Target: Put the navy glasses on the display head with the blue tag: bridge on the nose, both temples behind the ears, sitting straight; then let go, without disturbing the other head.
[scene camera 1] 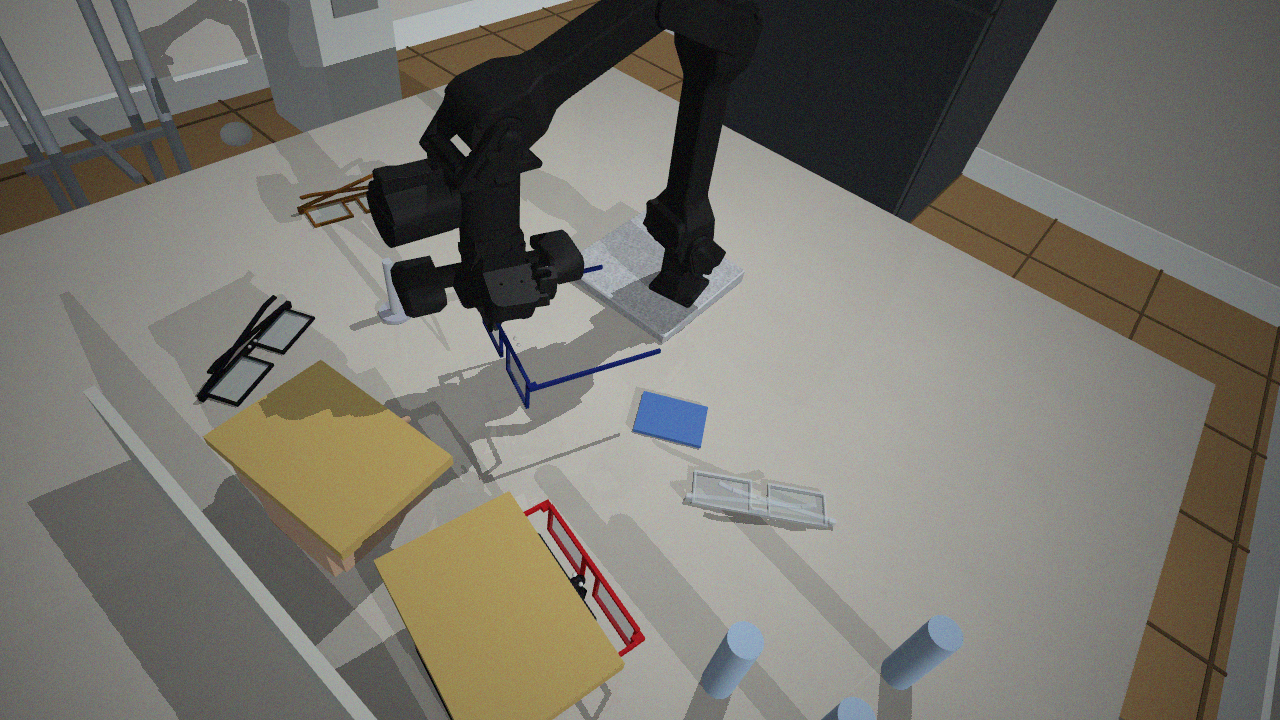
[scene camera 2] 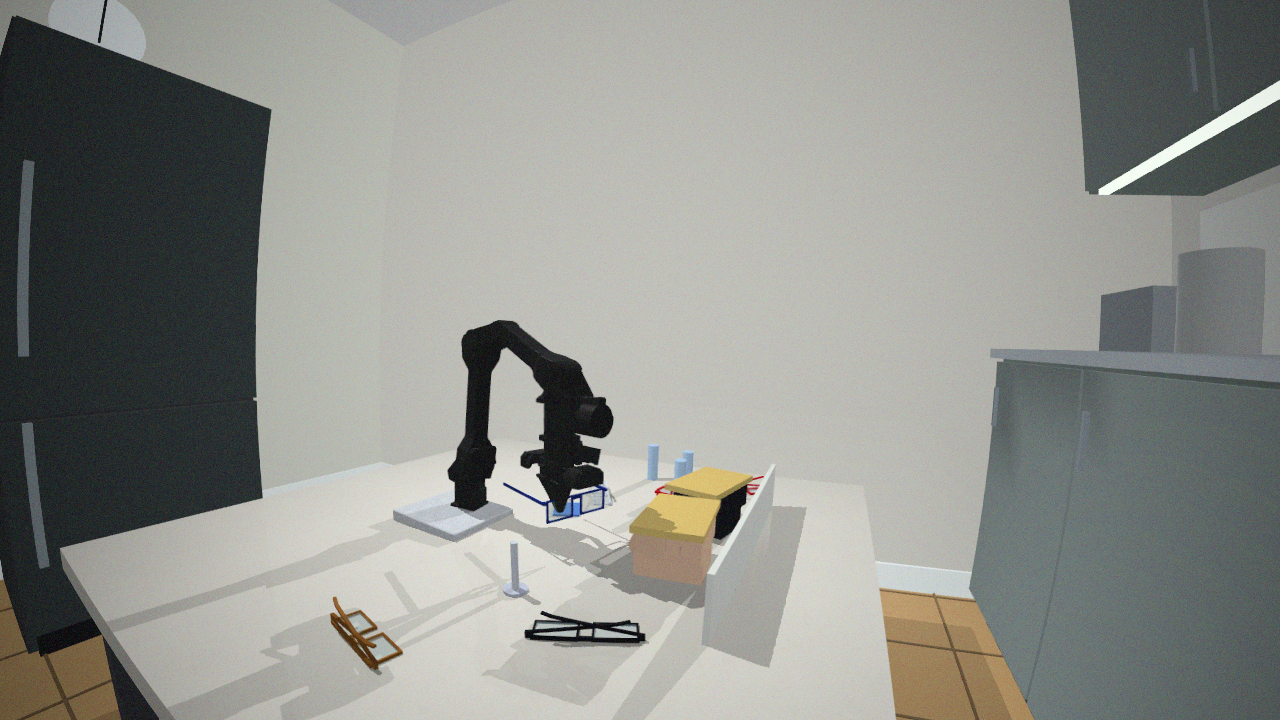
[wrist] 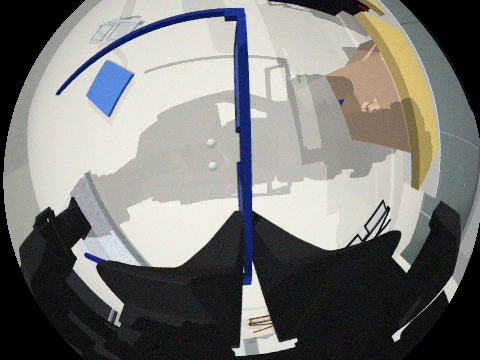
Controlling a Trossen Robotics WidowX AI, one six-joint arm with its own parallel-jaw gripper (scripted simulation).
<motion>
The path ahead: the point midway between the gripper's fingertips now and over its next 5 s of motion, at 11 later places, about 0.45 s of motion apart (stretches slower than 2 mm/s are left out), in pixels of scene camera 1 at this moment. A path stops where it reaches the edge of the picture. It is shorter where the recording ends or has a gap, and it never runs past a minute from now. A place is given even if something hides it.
My gripper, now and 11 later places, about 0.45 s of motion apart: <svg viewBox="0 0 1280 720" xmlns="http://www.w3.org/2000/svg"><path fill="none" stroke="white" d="M492 328L492 336L492 342L493 348L494 354L496 360L496 362L498 360L504 355L496 334L499 330L500 337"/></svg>
</motion>
